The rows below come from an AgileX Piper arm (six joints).
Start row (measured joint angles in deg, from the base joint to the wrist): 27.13 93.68 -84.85 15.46 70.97 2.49
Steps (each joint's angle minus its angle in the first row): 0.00 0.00 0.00 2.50 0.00 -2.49; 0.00 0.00 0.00 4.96 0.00 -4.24; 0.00 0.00 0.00 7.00 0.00 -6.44; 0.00 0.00 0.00 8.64 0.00 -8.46; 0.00 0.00 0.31 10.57 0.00 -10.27; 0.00 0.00 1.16 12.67 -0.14 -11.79; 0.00 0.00 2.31 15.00 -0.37 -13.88; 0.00 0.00 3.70 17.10 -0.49 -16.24; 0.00 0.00 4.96 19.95 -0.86 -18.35; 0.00 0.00 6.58 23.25 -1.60 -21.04; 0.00 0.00 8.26 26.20 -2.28 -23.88; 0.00 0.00 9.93 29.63 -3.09 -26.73; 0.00 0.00 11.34 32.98 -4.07 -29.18; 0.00 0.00 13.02 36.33 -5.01 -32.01; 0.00 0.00 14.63 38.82 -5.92 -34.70; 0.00 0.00 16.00 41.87 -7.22 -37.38; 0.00 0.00 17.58 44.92 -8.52 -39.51; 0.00 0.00 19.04 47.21 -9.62 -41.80; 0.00 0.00 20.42 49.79 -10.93 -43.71; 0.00 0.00 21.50 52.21 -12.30 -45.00; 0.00 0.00 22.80 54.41 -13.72 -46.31; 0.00 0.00 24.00 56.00 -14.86 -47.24; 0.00 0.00 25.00 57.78 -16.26 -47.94
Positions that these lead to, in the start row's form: 27.13 93.68 -84.85 17.96 70.97 0.00; 27.13 93.68 -84.85 20.42 70.97 -1.75; 27.13 93.68 -84.85 22.46 70.97 -3.95; 27.13 93.68 -84.85 24.10 70.97 -5.97; 27.13 93.68 -84.54 26.03 70.97 -7.78; 27.13 93.68 -83.69 28.13 70.83 -9.30; 27.13 93.68 -82.54 30.46 70.60 -11.39; 27.13 93.68 -81.15 32.56 70.48 -13.75; 27.13 93.68 -79.89 35.41 70.11 -15.86; 27.13 93.68 -78.27 38.71 69.37 -18.55; 27.13 93.68 -76.59 41.66 68.69 -21.39; 27.13 93.68 -74.92 45.09 67.88 -24.24; 27.13 93.68 -73.51 48.44 66.90 -26.69; 27.13 93.68 -71.83 51.79 65.96 -29.52; 27.13 93.68 -70.22 54.28 65.05 -32.21; 27.13 93.68 -68.85 57.33 63.75 -34.89; 27.13 93.68 -67.27 60.38 62.45 -37.02; 27.13 93.68 -65.81 62.67 61.35 -39.31; 27.13 93.68 -64.43 65.25 60.04 -41.22; 27.13 93.68 -63.35 67.67 58.67 -42.51; 27.13 93.68 -62.05 69.87 57.25 -43.82; 27.13 93.68 -60.85 71.46 56.11 -44.75; 27.13 93.68 -59.85 73.24 54.71 -45.45
